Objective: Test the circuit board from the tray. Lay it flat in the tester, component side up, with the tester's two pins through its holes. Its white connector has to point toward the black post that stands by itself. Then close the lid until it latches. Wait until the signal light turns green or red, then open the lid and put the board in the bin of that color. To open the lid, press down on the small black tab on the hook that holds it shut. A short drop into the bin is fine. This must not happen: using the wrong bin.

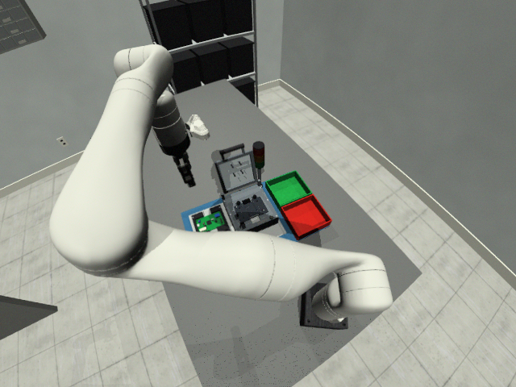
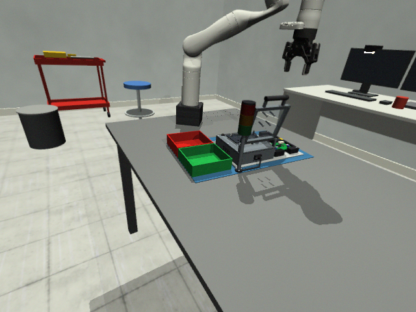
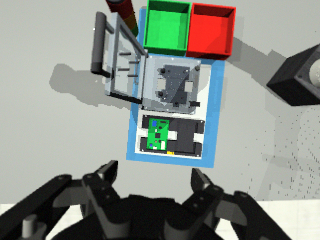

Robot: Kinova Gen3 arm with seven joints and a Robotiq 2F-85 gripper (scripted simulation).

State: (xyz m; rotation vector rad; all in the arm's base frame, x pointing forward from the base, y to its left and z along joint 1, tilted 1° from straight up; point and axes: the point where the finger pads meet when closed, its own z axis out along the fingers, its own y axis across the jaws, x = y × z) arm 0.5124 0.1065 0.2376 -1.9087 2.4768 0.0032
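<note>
My gripper is now 310 mm above the green circuit board. From my hand the other things lie so: clear lid (40 mm ahead, 190 mm to the right, 150 mm below); tester bed (70 mm behind, 150 mm to the right, 260 mm below); green bin (90 mm behind, 360 mm to the right, 320 mm below).
</note>
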